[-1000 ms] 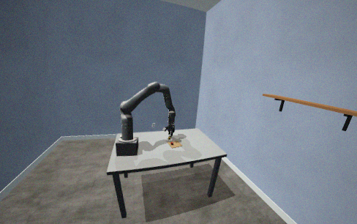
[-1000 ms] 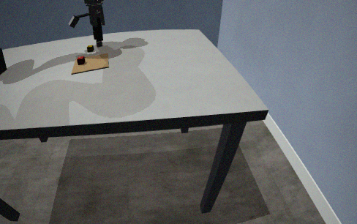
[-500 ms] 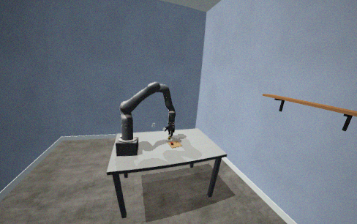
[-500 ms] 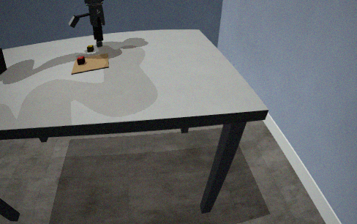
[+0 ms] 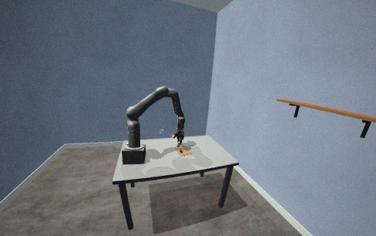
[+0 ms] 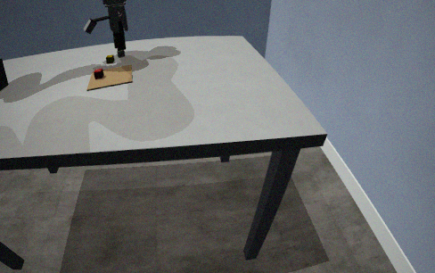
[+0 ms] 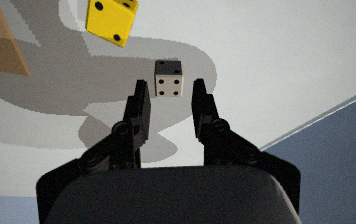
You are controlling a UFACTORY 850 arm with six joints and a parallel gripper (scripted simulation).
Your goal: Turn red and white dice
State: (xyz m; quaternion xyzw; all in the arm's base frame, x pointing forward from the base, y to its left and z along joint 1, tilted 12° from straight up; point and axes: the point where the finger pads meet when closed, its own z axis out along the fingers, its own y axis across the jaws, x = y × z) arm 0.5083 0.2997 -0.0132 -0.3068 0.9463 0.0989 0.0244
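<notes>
Now: hand 40 mm above the white die. Also, from my hand: tan mat: 190 mm to the right, 50 mm below, 30 mm ahead; then red die: 200 mm to the right, 30 mm below; then yellow die: 60 mm to the right, 40 mm below, 20 mm behind.
</notes>
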